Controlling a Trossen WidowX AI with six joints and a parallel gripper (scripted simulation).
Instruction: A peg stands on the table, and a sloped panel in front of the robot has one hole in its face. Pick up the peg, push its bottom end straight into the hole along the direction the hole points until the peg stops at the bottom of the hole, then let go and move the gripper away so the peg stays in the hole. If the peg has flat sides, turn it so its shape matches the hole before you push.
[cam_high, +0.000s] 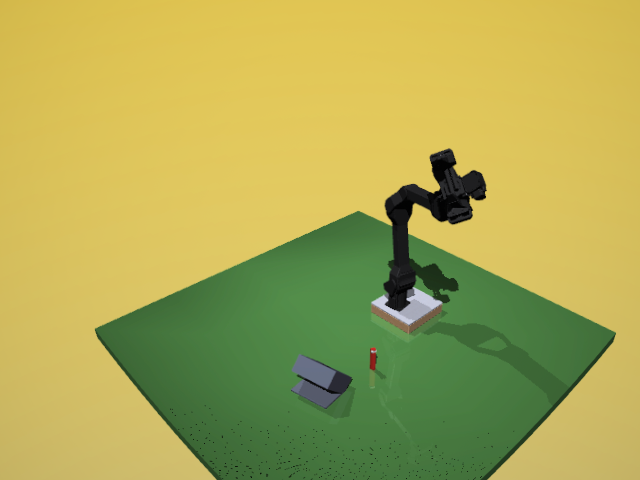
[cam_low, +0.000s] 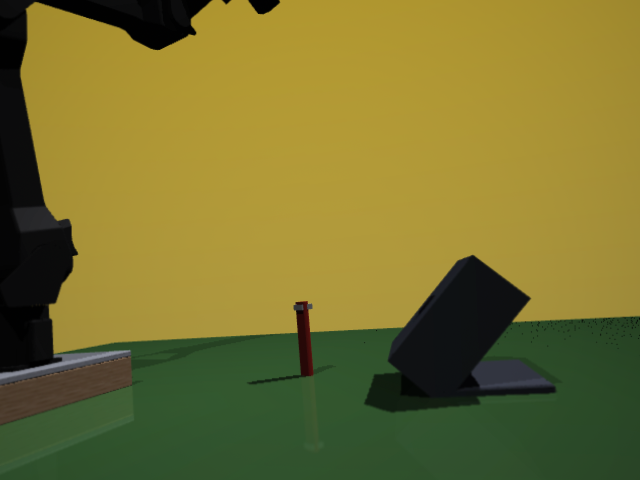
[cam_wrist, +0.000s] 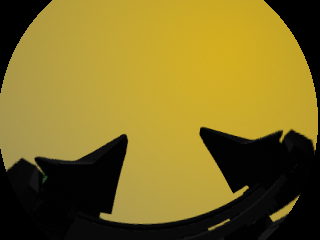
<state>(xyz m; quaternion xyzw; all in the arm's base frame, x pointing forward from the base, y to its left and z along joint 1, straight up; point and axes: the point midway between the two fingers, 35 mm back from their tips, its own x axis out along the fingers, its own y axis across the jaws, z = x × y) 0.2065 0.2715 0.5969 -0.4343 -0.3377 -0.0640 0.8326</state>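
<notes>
Now: gripper tip 50 mm short of the red peg, 170 mm to the left of it and 600 mm above it. From my gripper tip the other things lie so: flat foot 220 mm ahead, 230 mm to the right, 660 mm below; dark grey sloped panel 200 mm ahead, 230 mm to the right, 610 mm below.
</notes>
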